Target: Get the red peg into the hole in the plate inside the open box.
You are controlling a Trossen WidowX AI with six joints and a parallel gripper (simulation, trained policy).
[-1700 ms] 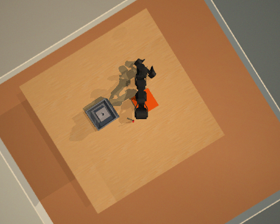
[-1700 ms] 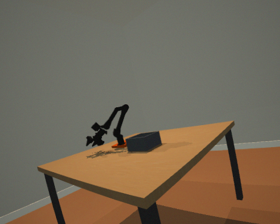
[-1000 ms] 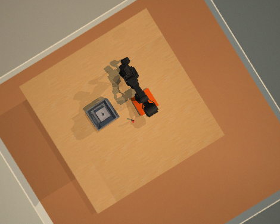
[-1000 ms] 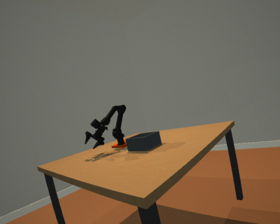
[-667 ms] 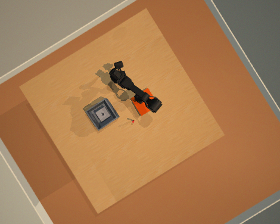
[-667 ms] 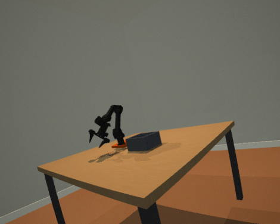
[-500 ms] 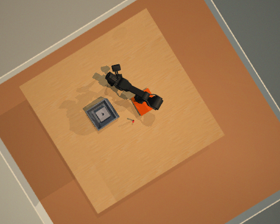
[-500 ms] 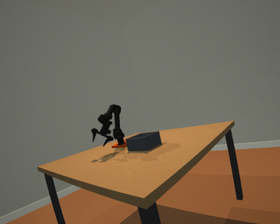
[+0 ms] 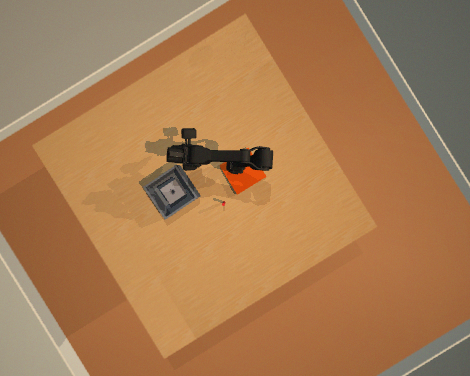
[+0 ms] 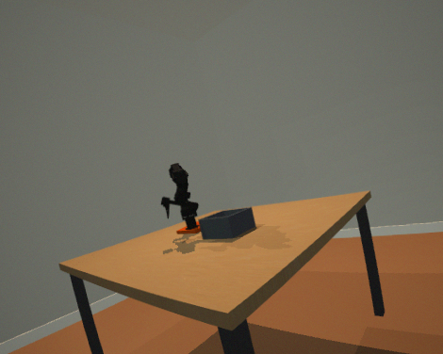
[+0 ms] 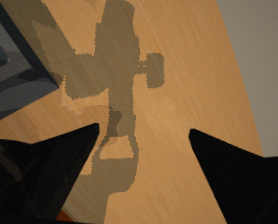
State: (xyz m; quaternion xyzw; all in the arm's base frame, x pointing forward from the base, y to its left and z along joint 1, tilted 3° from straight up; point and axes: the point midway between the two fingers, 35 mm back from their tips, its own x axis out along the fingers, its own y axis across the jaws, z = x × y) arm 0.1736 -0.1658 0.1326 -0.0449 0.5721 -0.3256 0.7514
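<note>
The red peg is 33 cm to the left of my gripper tip, 7 cm below it and 3 cm behind it. From my gripper tip the other things lie so: dark box 17 cm to the left, 17 cm ahead, 9 cm below; grey plate 17 cm to the left, 17 cm ahead, 7 cm below.
</note>
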